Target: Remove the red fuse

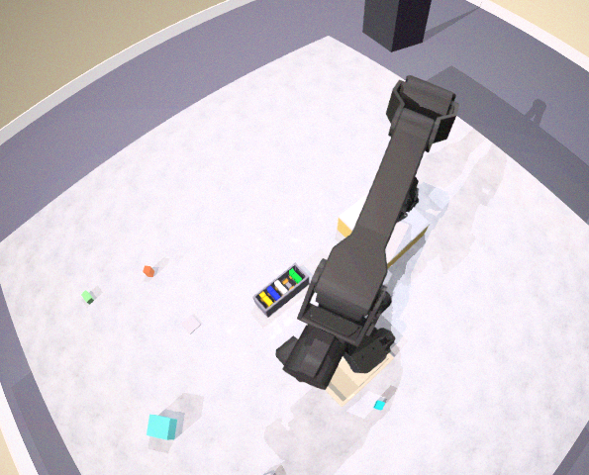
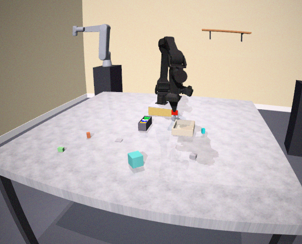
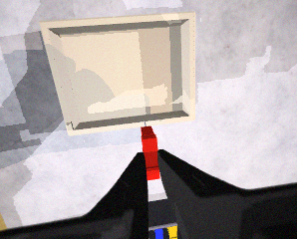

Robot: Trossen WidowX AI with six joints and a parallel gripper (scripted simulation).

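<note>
Now: gripper tip 2 cm past the beige tray, 5 cm to the right of it and 9 cm above it. Also, from my gripper tip: red fuse (1 cm below); blue fuse (3 cm ahead, 15 cm to the right, 7 cm below); white fuse (1 cm ahead, 15 cm to the right, 7 cm below).
</note>
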